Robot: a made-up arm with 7 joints. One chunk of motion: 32 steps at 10 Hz.
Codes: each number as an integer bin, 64 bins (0 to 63) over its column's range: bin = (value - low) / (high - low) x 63, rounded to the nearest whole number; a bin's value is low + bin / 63 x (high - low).
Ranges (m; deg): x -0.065..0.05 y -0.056..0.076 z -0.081..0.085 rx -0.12..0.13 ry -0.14..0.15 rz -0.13..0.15
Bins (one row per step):
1: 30 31 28 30 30 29
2: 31 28 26 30 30 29
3: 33 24 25 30 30 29
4: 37 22 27 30 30 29
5: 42 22 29 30 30 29
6: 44 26 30 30 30 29
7: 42 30 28 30 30 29
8: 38 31 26 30 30 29
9: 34 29 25 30 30 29
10: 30 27 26 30 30 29
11: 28 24 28 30 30 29
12: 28 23 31 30 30 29
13: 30 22 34 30 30 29
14: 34 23 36 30 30 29
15: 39 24 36 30 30 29
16: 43 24 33 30 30 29
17: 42 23 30 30 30 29
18: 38 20 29 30 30 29
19: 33 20 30 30 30 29
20: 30 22 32 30 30 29
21: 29 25 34 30 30 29
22: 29 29 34 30 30 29
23: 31 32 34 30 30 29
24: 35 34 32 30 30 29
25: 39 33 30 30 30 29
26: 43 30 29 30 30 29
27: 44 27 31 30 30 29
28: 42 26 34 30 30 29
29: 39 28 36 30 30 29
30: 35 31 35 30 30 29
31: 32 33 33 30 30 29
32: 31 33 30 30 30 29
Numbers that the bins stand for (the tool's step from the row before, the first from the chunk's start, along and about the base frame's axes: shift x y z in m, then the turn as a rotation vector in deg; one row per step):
1: -0.01024 0.00895 -0.00722 -0.001 -0.002 -0.001
2: -0.00841 0.00267 -0.01249 -0.001 -0.002 -0.001
3: -0.00476 -0.00571 -0.01513 -0.001 -0.002 -0.001
4: 0.00254 -0.00990 -0.00986 -0.001 -0.002 -0.001
5: 0.01167 -0.00990 -0.00459 -0.001 -0.002 -0.001
6: 0.01532 -0.00152 -0.00195 -0.001 -0.002 -0.001
7: 0.01167 0.00686 -0.00722 -0.001 -0.002 -0.001
8: 0.00437 0.00895 -0.01249 -0.001 -0.002 -0.001
9: -0.00294 0.00476 -0.01513 -0.001 -0.002 -0.001
10: -0.01024 0.00057 -0.01249 -0.001 -0.002 -0.001
11: -0.01389 -0.00571 -0.00722 -0.001 -0.002 -0.001
12: -0.01389 -0.00781 0.00068 -0.001 -0.002 -0.001
13: -0.01024 -0.00990 0.00859 -0.001 -0.002 -0.001
14: -0.00294 -0.00781 0.01386 -0.001 -0.002 -0.001
15: 0.00619 -0.00571 0.01386 -0.001 -0.002 -0.001
16: 0.01349 -0.00571 0.00595 -0.001 -0.002 -0.001
17: 0.01167 -0.00781 -0.00195 -0.001 -0.002 -0.001
18: 0.00437 -0.01410 -0.00459 -0.001 -0.002 -0.001
19: -0.00476 -0.01410 -0.00195 -0.001 -0.002 -0.001
20: -0.01024 -0.00990 0.00332 -0.001 -0.002 -0.001
21: -0.01206 -0.00362 0.00859 -0.001 -0.002 -0.001
22: -0.01206 0.00476 0.00859 -0.001 -0.002 -0.001
23: -0.00841 0.01105 0.00859 -0.001 -0.002 -0.001
24: -0.00111 0.01524 0.00332 -0.001 -0.002 -0.001
25: 0.00619 0.01314 -0.00195 -0.001 -0.002 -0.001
26: 0.01349 0.00686 -0.00459 -0.001 -0.002 -0.001
27: 0.01532 0.00057 0.00068 -0.001 -0.002 -0.001
28: 0.01167 -0.00152 0.00859 -0.001 -0.002 -0.001
29: 0.00619 0.00267 0.01386 -0.001 -0.002 -0.001
30: -0.00111 0.00895 0.01122 -0.001 -0.002 -0.001
31: -0.00659 0.01314 0.00595 -0.001 -0.002 -0.001
32: -0.00841 0.01314 -0.00195 -0.001 -0.002 -0.001

